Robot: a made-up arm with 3 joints. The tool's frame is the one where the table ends.
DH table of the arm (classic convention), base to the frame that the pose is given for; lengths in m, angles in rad. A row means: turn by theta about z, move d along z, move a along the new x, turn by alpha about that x. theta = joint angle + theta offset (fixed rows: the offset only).
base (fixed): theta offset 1.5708, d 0.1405, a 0, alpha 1.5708
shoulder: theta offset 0, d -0.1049, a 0.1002, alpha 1.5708
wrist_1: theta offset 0, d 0.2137, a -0.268, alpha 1.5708
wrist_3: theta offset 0, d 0.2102, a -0.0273, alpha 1.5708
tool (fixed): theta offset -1.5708, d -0.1, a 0, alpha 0
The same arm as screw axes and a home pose.
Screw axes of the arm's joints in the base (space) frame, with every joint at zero. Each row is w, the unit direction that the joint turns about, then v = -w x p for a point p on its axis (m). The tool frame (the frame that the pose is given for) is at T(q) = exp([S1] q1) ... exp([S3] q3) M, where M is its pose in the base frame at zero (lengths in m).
S1 = (1, 0, 0, 0.0000, 0.1405, 0.0000)
S2 = (0, 0, -1, -0.1002, -0.1049, 0.0000)
S3 = (-1, 0, 0, 0.0000, 0.0732, -0.1678)
M: xyz -0.3151 -0.1951 -0.1732 (m) rpy 0.00 0.00 0.00 (deg, as in URDF)

